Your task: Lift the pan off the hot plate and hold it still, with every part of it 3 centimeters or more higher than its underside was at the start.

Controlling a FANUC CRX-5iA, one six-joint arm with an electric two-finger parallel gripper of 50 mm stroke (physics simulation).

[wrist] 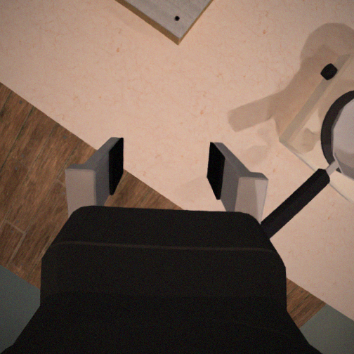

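The pan (327, 131) shows in part at the right edge of the wrist view, with a dark rim and a light grey inside. Its black handle (296, 202) points down and left, and its end is hidden behind my gripper. The hot plate (311, 111) is a pale block under the pan, with a black knob (328, 71) near its upper edge; the rest is cut off by the frame. My gripper (165, 157) is open with nothing between its fingers. It is to the left of the handle, and the right finger is the nearer one.
A grey board (167, 12) with a brownish edge and a small dark hole lies at the top. The pale speckled table top (150, 90) ends in a diagonal edge, with brown wood floor (35, 165) beyond it at the lower left. Shadows fall beside the hot plate.
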